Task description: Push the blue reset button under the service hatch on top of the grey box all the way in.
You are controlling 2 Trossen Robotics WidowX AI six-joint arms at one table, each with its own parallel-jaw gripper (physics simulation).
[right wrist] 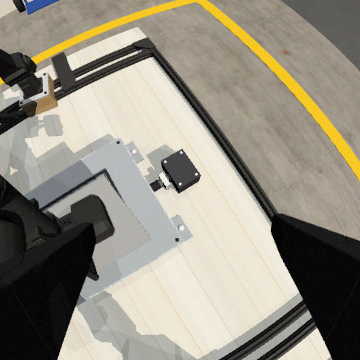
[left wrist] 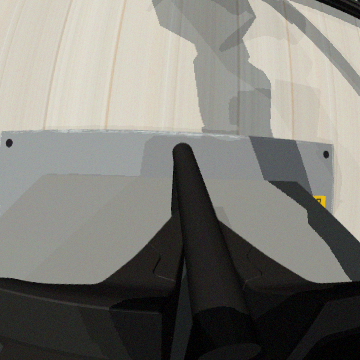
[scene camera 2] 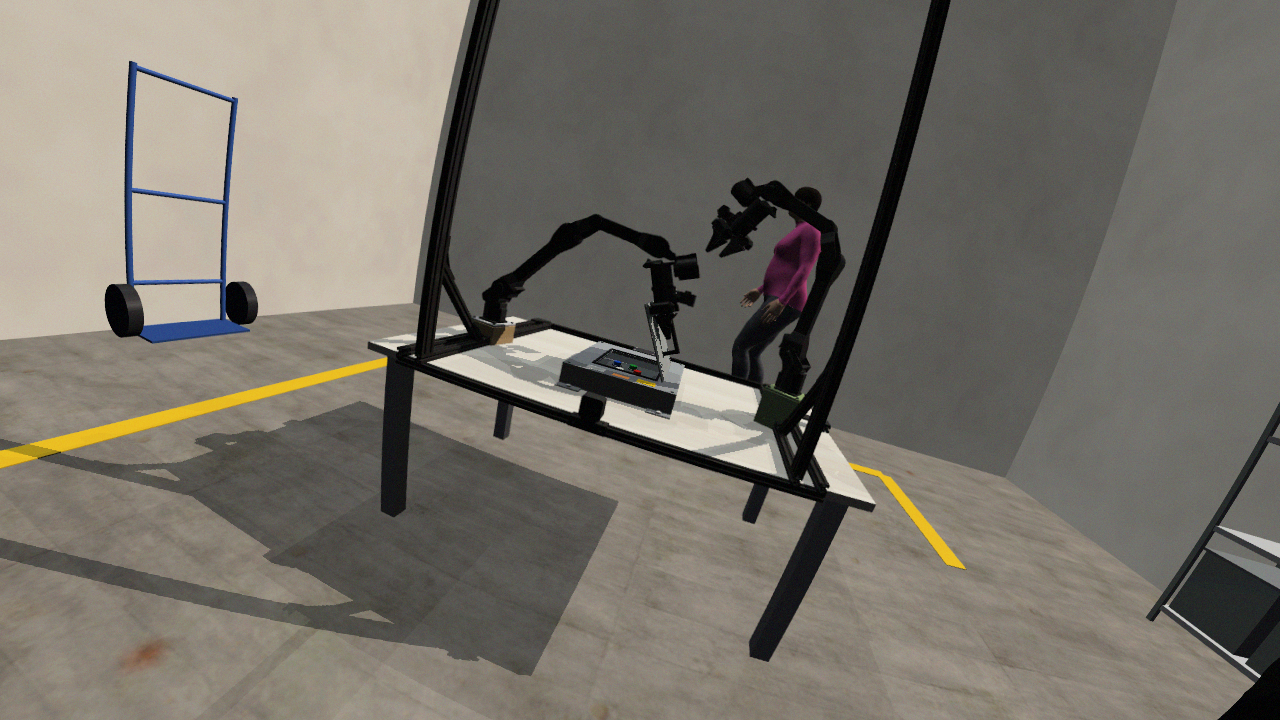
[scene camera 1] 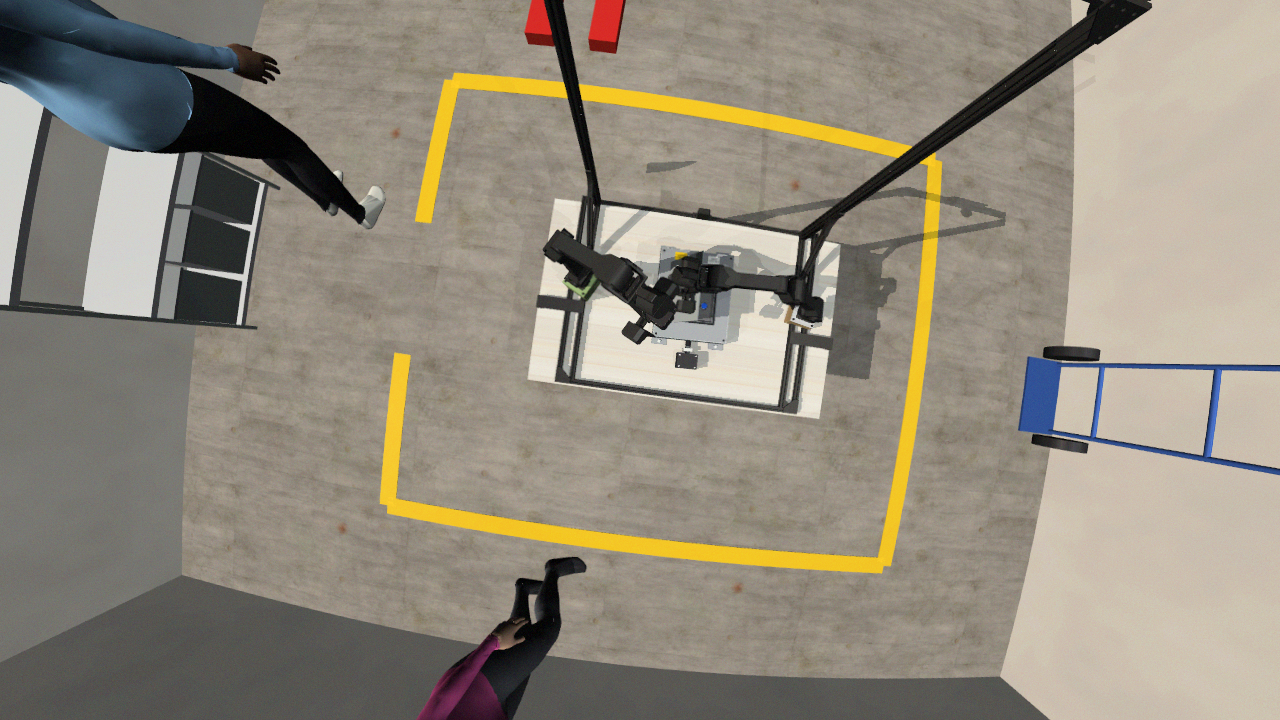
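Note:
The grey box (scene camera 1: 687, 333) (scene camera 2: 590, 380) (left wrist: 75, 150) (right wrist: 150, 210) lies on the table. Its service hatch (scene camera 2: 659, 344) (left wrist: 100, 215) (right wrist: 127, 220) stands raised, steeply tilted. The blue button (scene camera 1: 704, 306) (scene camera 2: 617, 363) shows in the uncovered recess, beside a green and a red one; how far in it sits is too small to tell. My left gripper (left wrist: 190, 220) is shut on the hatch's black handle bar, which sticks out past its fingertips in the left wrist view. My right gripper (scene camera 2: 718, 250) (right wrist: 184, 228) is open and empty, high above the table.
A black square block (scene camera 1: 686, 360) (right wrist: 181, 171) with a plug stands beside the box. A dark frame (scene camera 2: 501, 402) (right wrist: 220, 132) runs around the table (right wrist: 215, 280), with tall posts. People (scene camera 1: 537, 617) (scene camera 2: 794, 259) stand away from the table. A blue hand truck (scene camera 1: 1038, 394) (scene camera 2: 179, 196) stands farther off.

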